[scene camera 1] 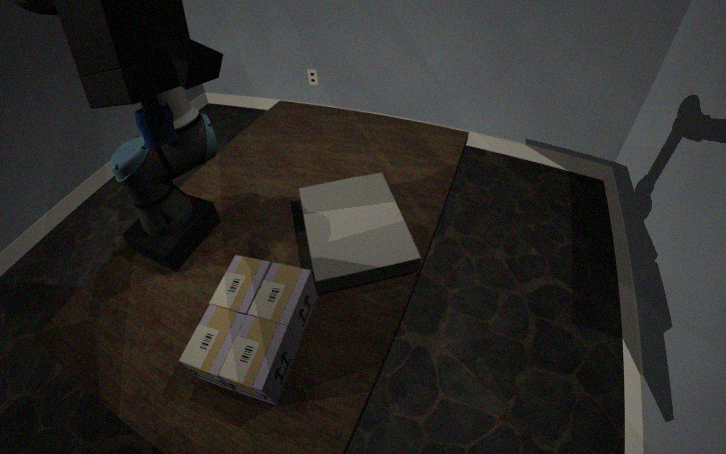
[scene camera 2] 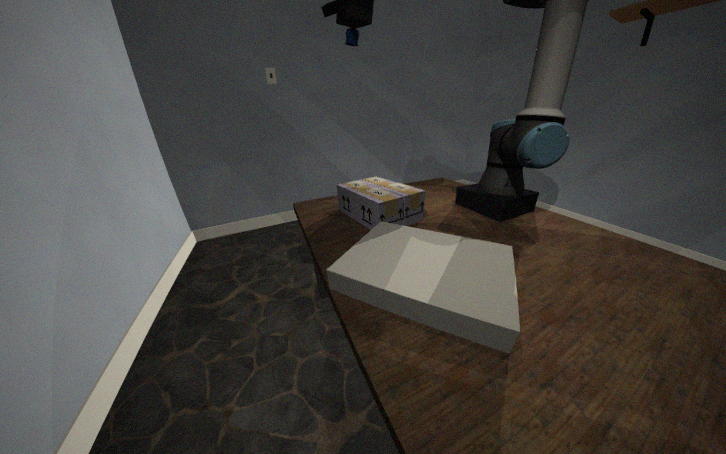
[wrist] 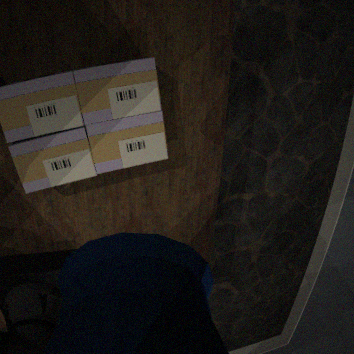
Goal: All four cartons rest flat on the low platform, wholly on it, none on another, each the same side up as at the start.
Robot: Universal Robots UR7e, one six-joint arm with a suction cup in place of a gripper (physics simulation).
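Frame: origin at the arm's base, x back, y left, z down, level; metres.
Seen in the pictures: end effector, tool point: (scene camera 1: 161, 140) (scene camera 2: 351, 44) (wrist: 136, 291); arm's base, origin of the base link: (scene camera 1: 168, 215) (scene camera 2: 500, 189) (wrist: 36, 305).
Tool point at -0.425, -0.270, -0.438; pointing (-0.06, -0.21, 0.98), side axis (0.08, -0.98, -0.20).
Pixels of each thing's middle, then the offset from my tool point to it, as dx, dy, dz. Level surfaces: height alone.
- carton, body centre: (wrist: 55, 151) (scene camera 1: 247, 295) (scene camera 2: 400, 203) +0.094, +0.096, +0.458
- low grey platform, body centre: (scene camera 2: 425, 267) (scene camera 1: 353, 225) -0.083, +0.357, +0.483
- wooden table, its level: dz +0.507
Four cartons with purple and tan tops and white barcode labels stand on the table in a close two-by-two block: one carton (scene camera 1: 232, 283), a second (scene camera 1: 278, 291), a third (scene camera 1: 206, 339) and a fourth (scene camera 1: 246, 358). The block of cartons (scene camera 2: 374, 200) (wrist: 85, 125) also shows in the other two views; arrows on the visible sides point up. The low grey platform (scene camera 1: 353, 219) (scene camera 2: 428, 289) lies beside the block and bears no carton. My gripper (scene camera 1: 155, 125) (scene camera 2: 351, 37) (wrist: 137, 290), a blue suction cup, is open, holds nothing and hangs high above the table.
The wooden table (scene camera 1: 155, 315) (scene camera 2: 588, 331) (wrist: 190, 200) ends close beside the platform, with a dark stone floor (scene camera 1: 481, 321) (scene camera 2: 240, 331) (wrist: 280, 150) beyond it. The arm's black base (scene camera 1: 174, 240) (scene camera 2: 497, 203) stands on the table near the cartons. Walls rise behind.
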